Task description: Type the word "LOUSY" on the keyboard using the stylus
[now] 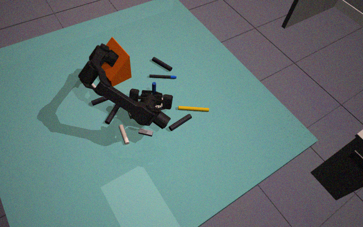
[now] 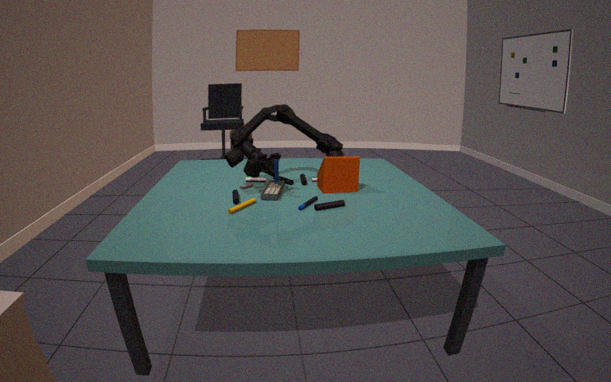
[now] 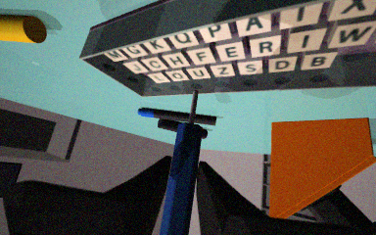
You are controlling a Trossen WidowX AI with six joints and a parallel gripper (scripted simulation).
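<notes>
The grey block lies 140 mm to the right of my gripper tip, 110 mm ahead of it and 80 mm below it. Also, from my gripper tip: stylus (10 mm below); then blue-tipped pen (160 mm to the left, 80 mm below, 80 mm behind); then yellow cylinder (160 mm ahead, 120 mm to the left, 80 mm below).
</notes>
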